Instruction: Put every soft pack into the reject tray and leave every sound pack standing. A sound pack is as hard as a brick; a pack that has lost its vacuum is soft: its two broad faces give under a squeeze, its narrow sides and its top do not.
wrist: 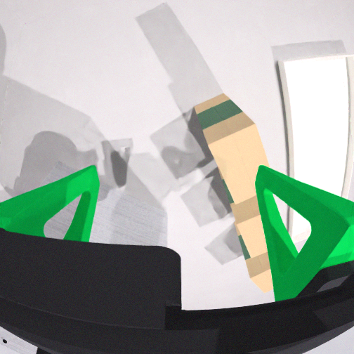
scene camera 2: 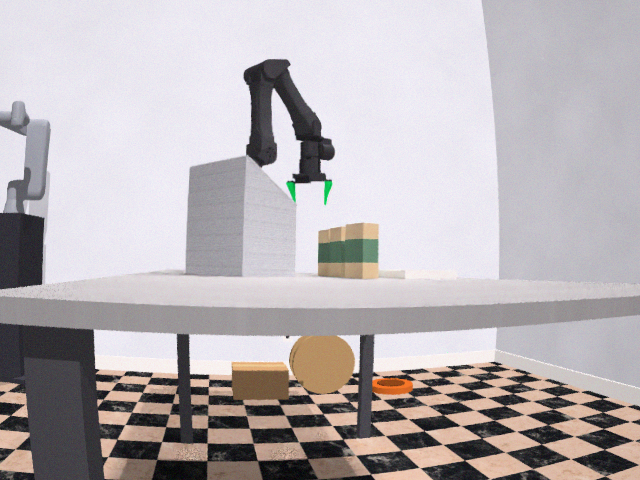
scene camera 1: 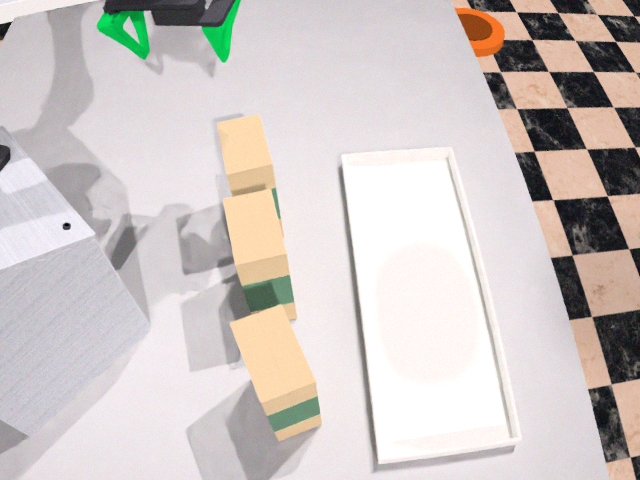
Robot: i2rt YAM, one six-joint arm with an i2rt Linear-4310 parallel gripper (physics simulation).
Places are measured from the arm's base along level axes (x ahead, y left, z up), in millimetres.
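Pixels of known places: gripper, fingertip midpoint: (scene camera 2: 309,205) (scene camera 1: 184,56); arm's base, origin of the base link: (scene camera 2: 242,185).
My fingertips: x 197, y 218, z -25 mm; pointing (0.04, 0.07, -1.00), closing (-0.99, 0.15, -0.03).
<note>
Ahead of a thing's pixels: the offset from my fingertips to its middle.
Three tan packs with green bands stand upright in a row: a far pack @[dx +63, dy -54, dz -151 mm] (scene camera 1: 245,142) (scene camera 2: 323,253) (wrist: 237,157), a middle pack @[dx +90, dy -163, dz -151 mm] (scene camera 1: 255,227) (scene camera 2: 337,252) (wrist: 250,234) and a near pack @[dx +122, dy -293, dz -151 mm] (scene camera 1: 273,356) (scene camera 2: 361,250) (wrist: 262,282). The near pack looks slightly turned. Softness cannot be seen. The white reject tray @[dx +268, dy -150, dz -210 mm] (scene camera 1: 449,450) (scene camera 2: 429,274) (wrist: 285,100) lies right of the row; its floor shows no pack. My gripper (scene camera 1: 184,57) (scene camera 2: 310,202) (wrist: 176,173) is open and empty, its green fingertips higher than the pack tops. In the wrist view the right finger partly covers the row.
A grey block (scene camera 1: 77,330) (scene camera 2: 217,222) (wrist: 135,220) carries the arm, left of the packs. The table's right edge runs beyond the tray. An orange ring (scene camera 1: 497,38) (scene camera 2: 406,387) lies on the floor. Another, light grey arm (scene camera 2: 38,160) stands at the far left.
</note>
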